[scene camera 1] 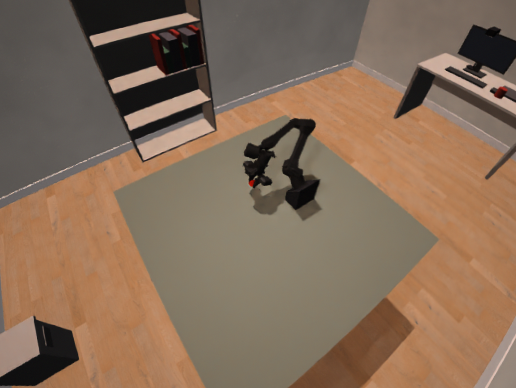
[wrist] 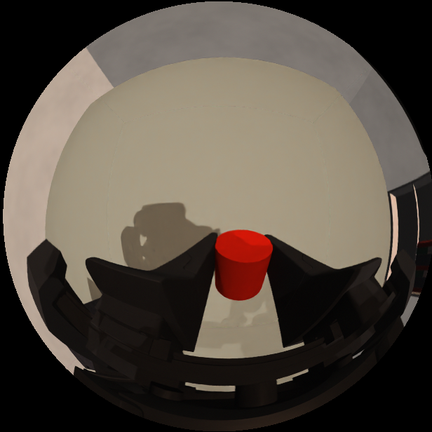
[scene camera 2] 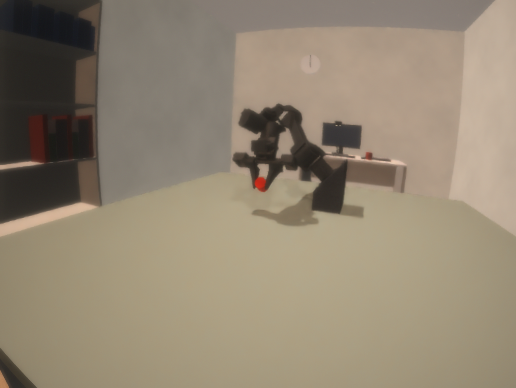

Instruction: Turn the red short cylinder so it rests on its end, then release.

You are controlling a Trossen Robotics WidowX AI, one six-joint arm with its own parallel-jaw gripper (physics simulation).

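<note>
The red short cylinder [scene camera 1: 252, 183] [scene camera 2: 260, 184] [wrist: 239, 277] is held between the two black fingertips of my gripper [scene camera 1: 253, 182] [scene camera 2: 260, 187] [wrist: 240, 239]. The gripper is shut on it, and the fingers point down in the scene camera 2 view. The cylinder is off the mat, with the arm's shadow lying apart from it. One flat round end and part of the curved side show in the wrist view. A roundish red face shows in the scene camera 2 view, so the cylinder looks roughly on its side; its exact tilt is hard to tell.
The grey-green mat [scene camera 1: 280, 280] [scene camera 2: 250, 290] lies under the arm, whose dark base [scene camera 1: 302, 194] [scene camera 2: 330, 192] stands on it. A bookshelf [scene camera 1: 167, 109] stands beyond the mat. A desk [scene camera 1: 447, 61] with a monitor [scene camera 1: 487, 48] [scene camera 2: 341, 136] stands farther off. A dark cabinet [scene camera 1: 60, 345] is at lower left.
</note>
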